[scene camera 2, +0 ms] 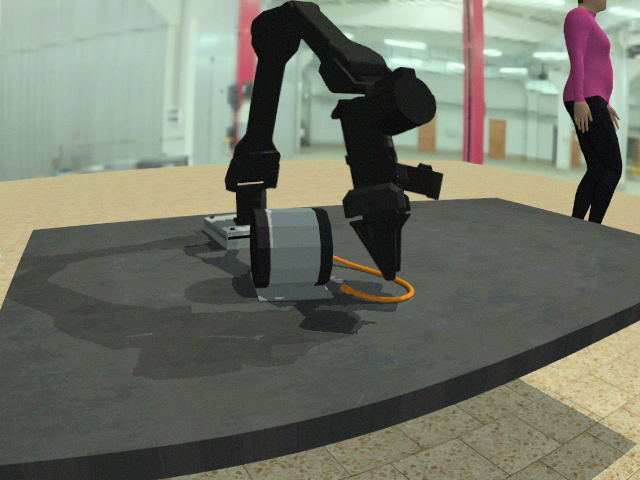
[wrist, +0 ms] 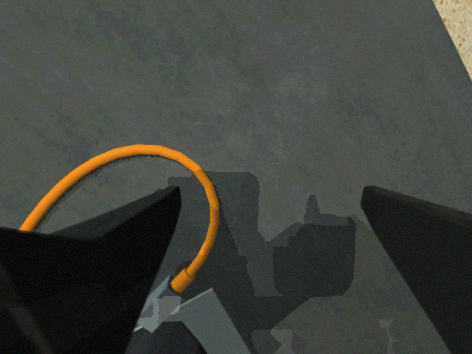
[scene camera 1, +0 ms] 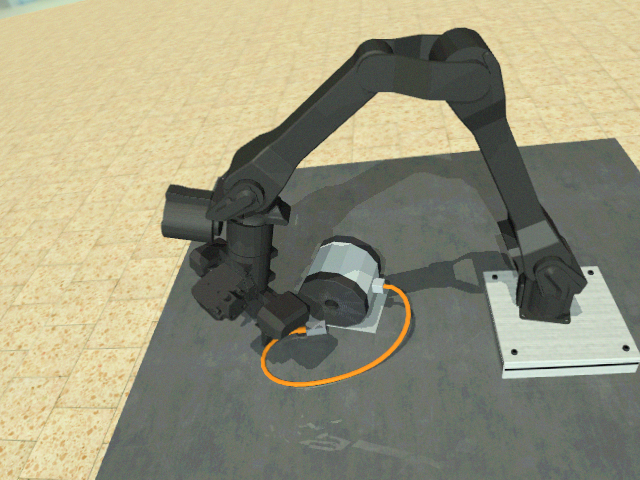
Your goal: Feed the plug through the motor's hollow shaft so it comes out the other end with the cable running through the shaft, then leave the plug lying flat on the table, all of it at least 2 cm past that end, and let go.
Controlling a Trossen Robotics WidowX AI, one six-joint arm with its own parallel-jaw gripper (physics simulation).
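Frame: origin at the arm's base, x back, y down, z right, level; metres.
Seen in the pictures: gripper, fingertip midpoint: point(scene camera 2: 393, 275) point(wrist: 270, 195) point(scene camera 1: 245, 326); arm's base, origin of the base link: point(scene camera 1: 543, 304).
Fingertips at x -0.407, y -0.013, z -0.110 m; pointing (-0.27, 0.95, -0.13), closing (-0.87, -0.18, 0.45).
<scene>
Pixels of each thing's top centre, then the offset from my fingertips to it. "*": a spot on its surface instead. Level surfaces: height alone.
- motor, middle of its top: point(scene camera 2: 288, 209) point(scene camera 1: 337, 257) dy -0.058, dx +0.123, dz +0.099 m
- hollow shaft opening, surface spot: point(scene camera 1: 331, 303) * dy +0.001, dx +0.115, dz +0.062 m
- small grey plug, middle of its top: point(wrist: 159, 310) point(scene camera 2: 336, 279) point(scene camera 1: 315, 325) dy +0.030, dx +0.090, dz +0.041 m
- grey connector block, surface spot: point(scene camera 1: 378, 284) * dy -0.016, dx +0.180, dz +0.092 m
- dark table, its level: dy +0.044 m
The motor point(scene camera 1: 347, 260) point(scene camera 2: 294, 248), a grey drum with black end faces, sits on its base plate point(scene camera 1: 369, 324) point(wrist: 217, 320). The hollow shaft opening point(scene camera 1: 331, 303) shows dark in the near end face. The small grey plug point(scene camera 1: 316, 328) point(wrist: 162, 306) lies low beside that end, outside the shaft. Its orange sleeve point(scene camera 1: 297, 330) point(scene camera 2: 345, 289) point(wrist: 181, 281) joins the orange cable point(scene camera 1: 330, 382) point(scene camera 2: 385, 299) point(wrist: 140, 150), which loops over the table to the motor's side. My gripper point(scene camera 1: 250, 320) point(scene camera 2: 390, 277) point(wrist: 270, 195) is open and empty above the table near the loop; the plug is left of and below its tips in the wrist view.
A grey connector block point(scene camera 1: 378, 284) holds the cable's other end on the motor's side. The robot's silver base plate point(scene camera 1: 563, 351) point(scene camera 2: 219, 235) is bolted to the dark table point(scene camera 1: 439, 413) point(scene camera 2: 180, 408) point(wrist: 300, 75). The table edge shows past the gripper.
</scene>
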